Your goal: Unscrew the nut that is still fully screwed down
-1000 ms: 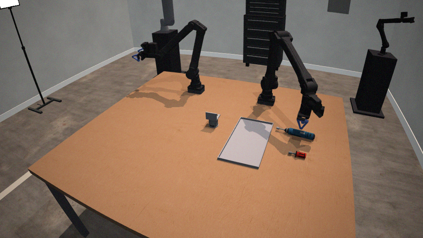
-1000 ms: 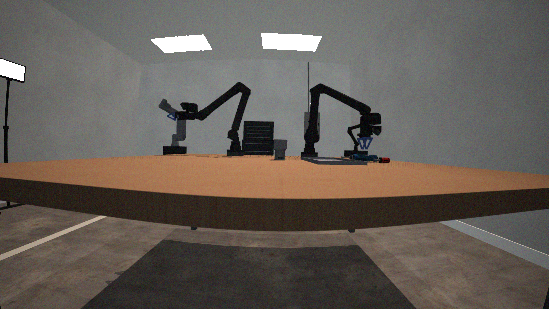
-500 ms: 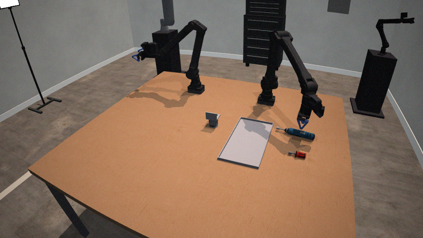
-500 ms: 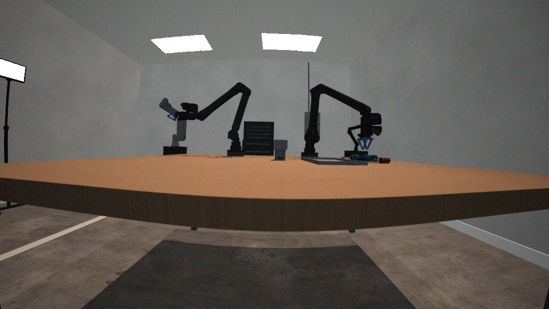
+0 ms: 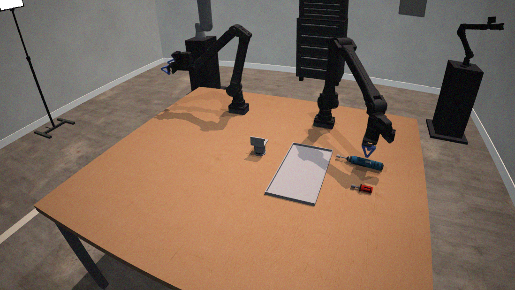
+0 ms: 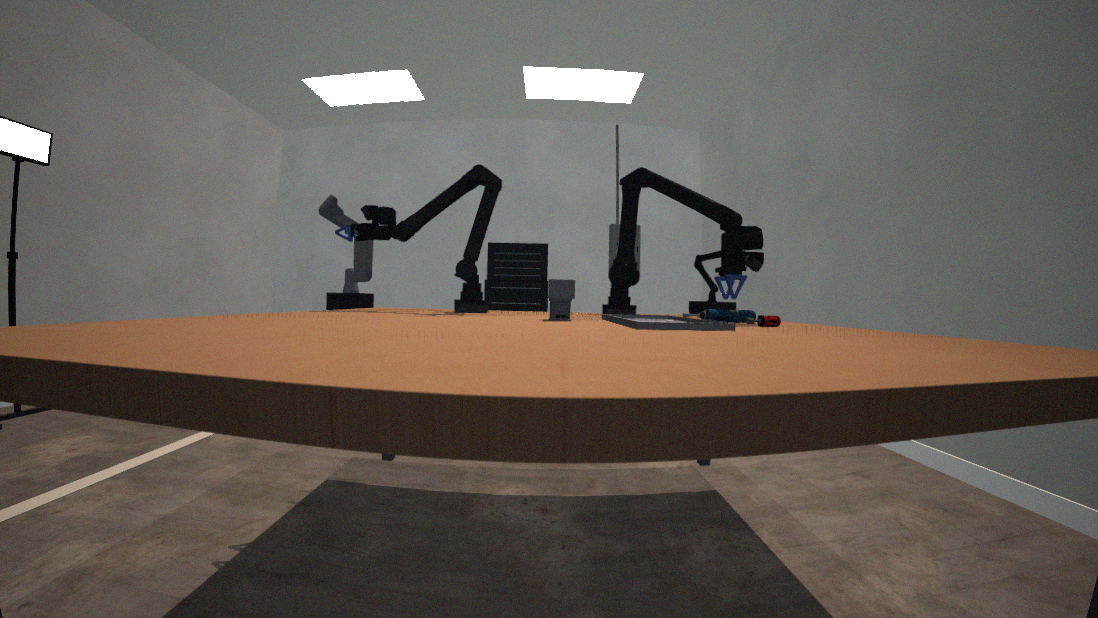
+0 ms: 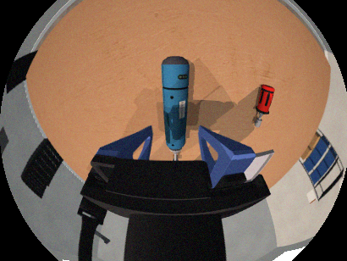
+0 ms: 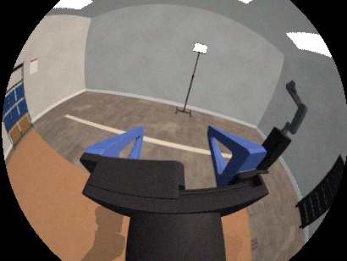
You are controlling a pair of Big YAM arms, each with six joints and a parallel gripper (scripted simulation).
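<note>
My right gripper is now 360 mm short of the grey bracket, 840 mm to the right of it and 230 mm above it. Also, from my right hand: flat grey tray 440 mm ahead, 1090 mm to the left, 300 mm below; joint module 360 mm ahead, 840 mm to the left, 270 mm below; red-handled tool 490 mm ahead, 1380 mm to the left, 290 mm below.
</note>
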